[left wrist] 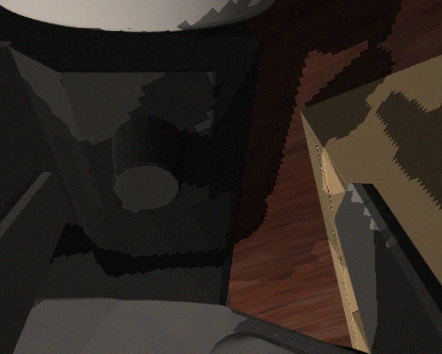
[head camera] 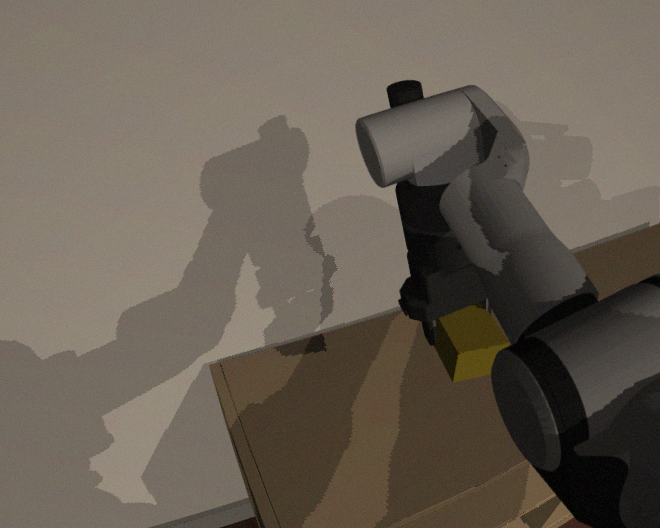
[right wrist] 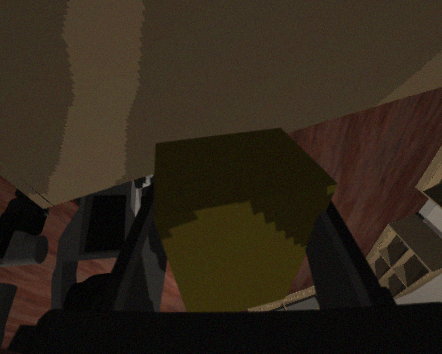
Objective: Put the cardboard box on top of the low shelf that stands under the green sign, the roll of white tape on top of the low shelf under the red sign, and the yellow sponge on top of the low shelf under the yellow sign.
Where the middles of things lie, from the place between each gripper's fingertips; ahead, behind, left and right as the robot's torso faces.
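Yellow sponge (head camera: pixel 468 340): my right hand is 2 cm past it and 1 cm below it.
Counted from my left hand, the sponge is 52 cm above, 37 cm ahead and 36 cm to the right.
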